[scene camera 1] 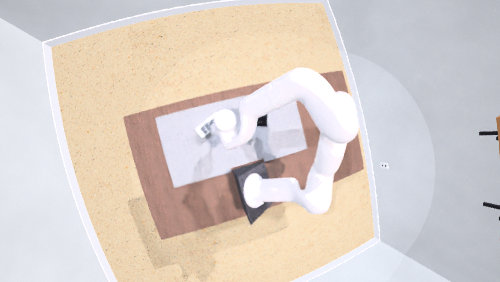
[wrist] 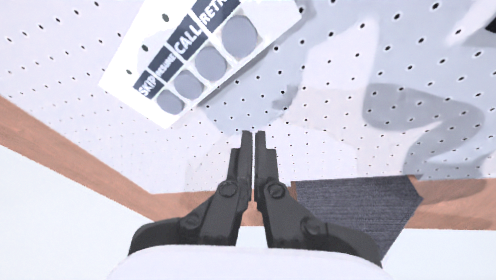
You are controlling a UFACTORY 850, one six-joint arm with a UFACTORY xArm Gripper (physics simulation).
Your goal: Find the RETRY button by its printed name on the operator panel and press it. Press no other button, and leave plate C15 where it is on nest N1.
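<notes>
The white operator panel lies on the perforated board, partly covered by the arm in the scene view. In the wrist view its round grey buttons run diagonally. The RETRY button is the upper right one, its label cut off by the frame. The CALL button and SKIP button show, with one between them whose label is hard to read. My gripper is shut and empty, apart from the panel in the wrist image; the arm hides it in the scene view. Plate C15 and nest N1 cannot be told apart in a black shape partly behind the arm.
The light perforated board lies on the brown table. A dark block stands under the arm's base at the board's near side. Arm shadows cross the board.
</notes>
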